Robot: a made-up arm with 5 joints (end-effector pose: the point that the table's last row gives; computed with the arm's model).
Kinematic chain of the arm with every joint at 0, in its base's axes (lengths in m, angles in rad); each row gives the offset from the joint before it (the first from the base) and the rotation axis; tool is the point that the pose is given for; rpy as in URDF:
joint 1: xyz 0 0 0.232 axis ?
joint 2: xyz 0 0 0 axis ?
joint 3: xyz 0.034 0 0.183 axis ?
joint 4: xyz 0.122 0 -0.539 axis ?
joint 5: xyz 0.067 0 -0.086 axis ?
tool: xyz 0 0 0 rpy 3.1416 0 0
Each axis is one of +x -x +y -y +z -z.
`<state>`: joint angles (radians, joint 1 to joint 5).
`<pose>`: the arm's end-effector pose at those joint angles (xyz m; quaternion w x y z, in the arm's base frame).
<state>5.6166 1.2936 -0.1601 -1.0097 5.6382</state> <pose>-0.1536 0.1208 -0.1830 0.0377 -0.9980 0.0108 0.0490</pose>
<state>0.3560 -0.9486 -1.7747 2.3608 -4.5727</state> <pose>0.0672 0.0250 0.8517 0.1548 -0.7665 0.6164 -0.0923</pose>
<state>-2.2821 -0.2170 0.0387 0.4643 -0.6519</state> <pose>-0.1629 -0.1890 -0.1922 0.1417 -0.6788 0.7204 0.0148</pose>
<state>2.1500 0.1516 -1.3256 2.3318 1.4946</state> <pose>-0.3030 0.4633 0.2161 0.5299 0.7925 0.2694 0.1362</pose>
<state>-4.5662 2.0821 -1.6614 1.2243 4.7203</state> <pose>0.0082 -0.0559 -0.4895 0.0564 -0.0470 0.6788 -0.7307</pose>
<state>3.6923 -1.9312 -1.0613 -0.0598 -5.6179</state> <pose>0.2411 0.1480 0.8421 0.8200 -0.0026 -0.0446 0.5707</pose>
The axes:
joint 1: +z
joint 2: +y
joint 3: +y
joint 4: +y
joint 5: -z

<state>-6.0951 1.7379 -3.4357 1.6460 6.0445</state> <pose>0.7519 0.1431 0.2749 0.0007 0.9770 0.2117 0.0259</pose>
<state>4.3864 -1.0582 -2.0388 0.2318 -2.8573</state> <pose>0.0902 0.2668 0.9963 0.6856 0.1222 0.0636 -0.7148</pose>
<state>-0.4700 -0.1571 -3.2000 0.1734 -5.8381</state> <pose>-0.2675 0.1359 1.0016 0.0125 -0.0189 0.0093 0.9997</pose>
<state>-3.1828 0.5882 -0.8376 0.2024 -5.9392</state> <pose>-0.4517 0.0186 -0.2096 0.0232 -0.1914 -0.9812 0.0035</pose>
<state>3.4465 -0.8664 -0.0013 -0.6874 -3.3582</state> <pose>-0.4385 -0.1380 0.1866 0.0310 0.6885 0.1837 -0.7009</pose>
